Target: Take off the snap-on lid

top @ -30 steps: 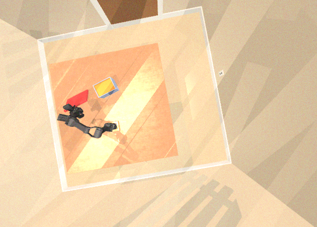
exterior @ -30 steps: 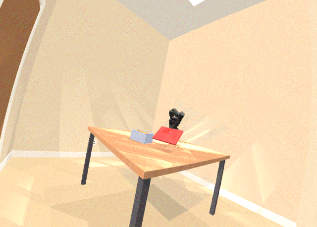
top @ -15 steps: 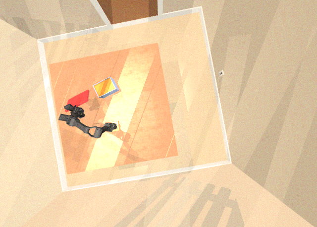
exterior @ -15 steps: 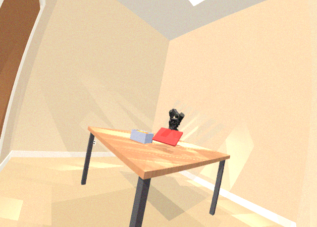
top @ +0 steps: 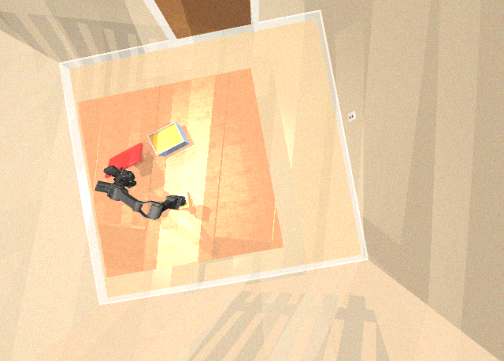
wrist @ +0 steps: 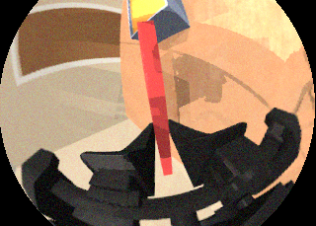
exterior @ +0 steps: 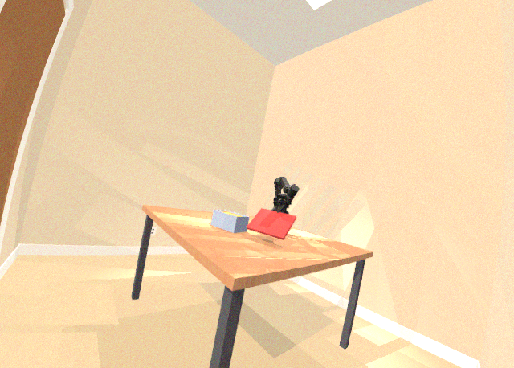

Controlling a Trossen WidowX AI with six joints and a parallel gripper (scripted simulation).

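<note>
My gripper tip is 60 mm short of the lid, 50 mm above it and 10 mm to the right of it. The rest, counted from my gripper tip: storage box 280 mm to the right, 140 mm ahead, 110 mm below.
</note>
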